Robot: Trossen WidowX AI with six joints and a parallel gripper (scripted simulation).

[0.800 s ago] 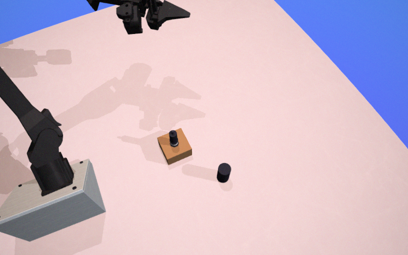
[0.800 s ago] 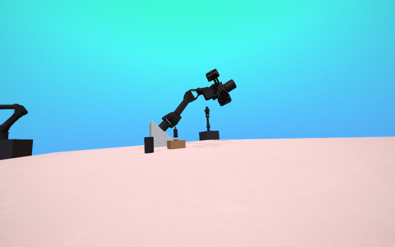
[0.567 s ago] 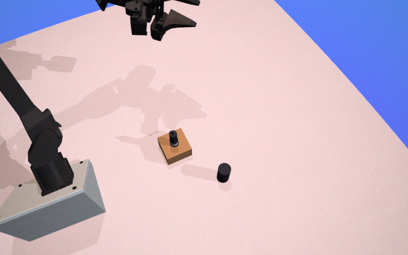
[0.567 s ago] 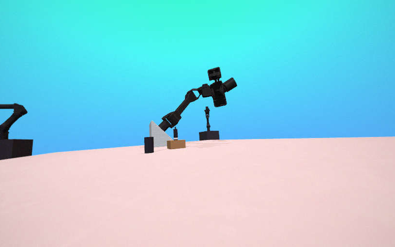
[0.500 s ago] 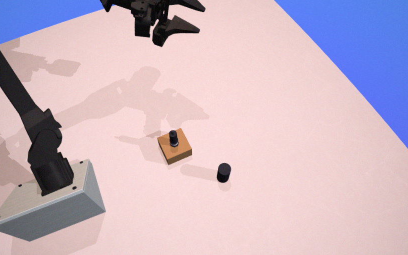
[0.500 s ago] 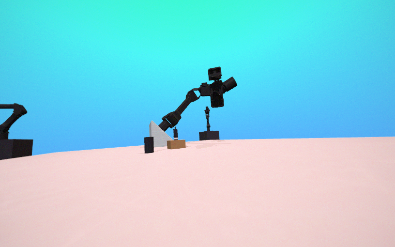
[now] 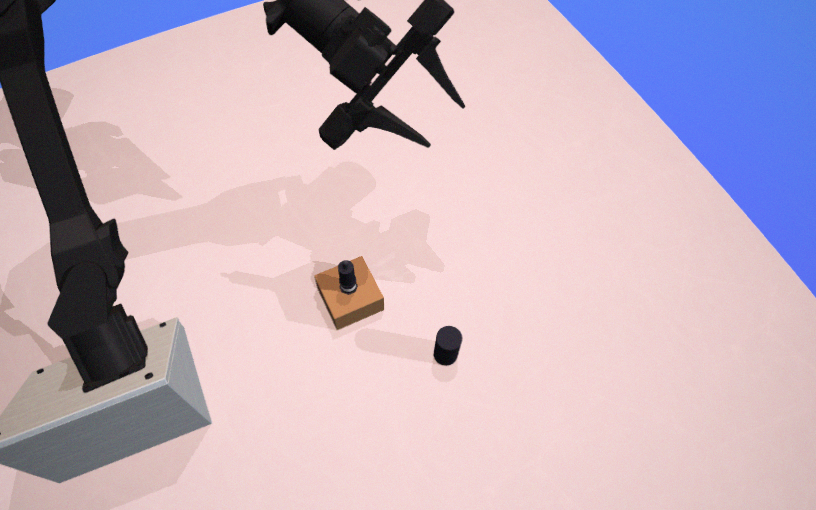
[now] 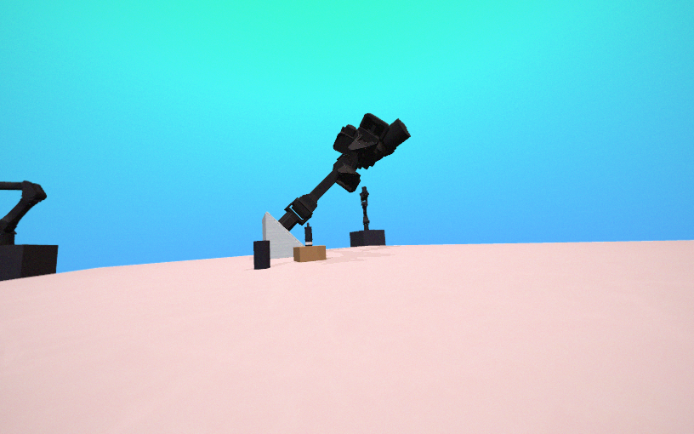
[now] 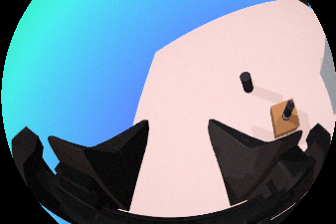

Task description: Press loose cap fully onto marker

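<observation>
Now: the marker cap 70 mm behind my gripper tip, 160 mm to the right of it and 180 mm below it. Round my gripper tip: holder block 140 mm behind, 40 mm to the right, 190 mm below.
</observation>
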